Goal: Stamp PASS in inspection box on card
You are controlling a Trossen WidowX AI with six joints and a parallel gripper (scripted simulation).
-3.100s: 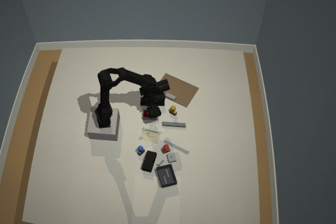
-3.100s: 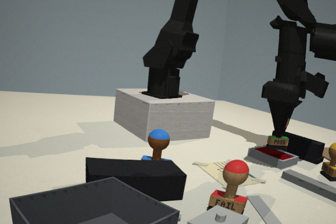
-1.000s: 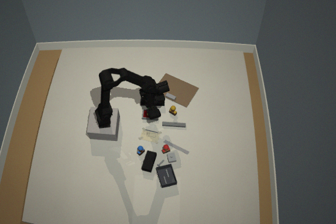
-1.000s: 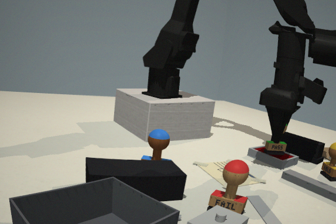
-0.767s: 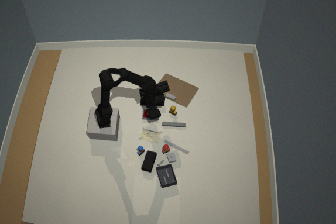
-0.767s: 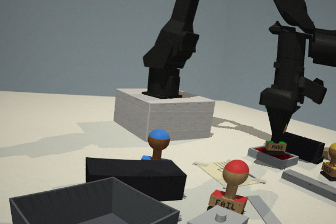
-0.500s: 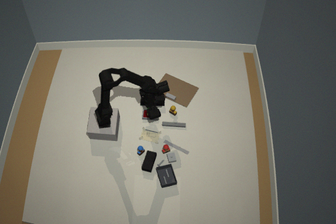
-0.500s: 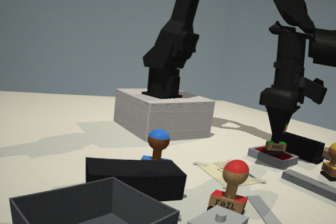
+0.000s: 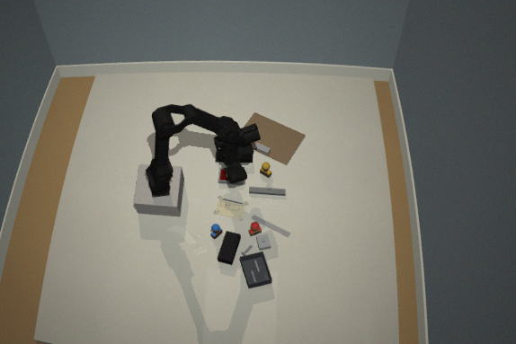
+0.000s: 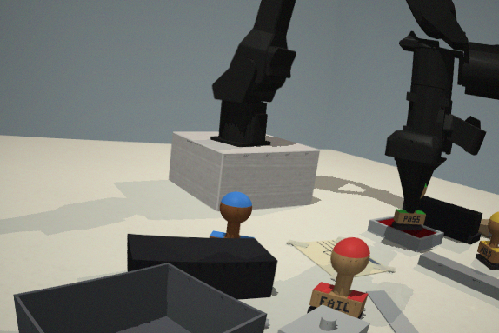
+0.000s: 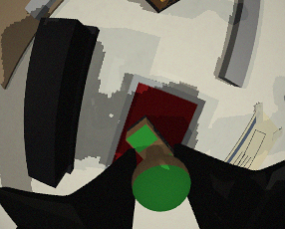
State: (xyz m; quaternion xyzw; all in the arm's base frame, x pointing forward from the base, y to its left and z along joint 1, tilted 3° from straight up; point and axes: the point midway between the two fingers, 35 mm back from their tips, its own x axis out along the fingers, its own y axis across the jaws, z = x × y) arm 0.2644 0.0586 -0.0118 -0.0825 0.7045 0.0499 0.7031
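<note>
The red ink pad is 3 cm below my gripper tip. Also, from my gripper tip: pass stamp (right at my gripper tip); then yellow stamp (13 cm ahead, 2 cm below); then long black block (2 cm ahead, 8 cm to the left, 2 cm below).
</note>
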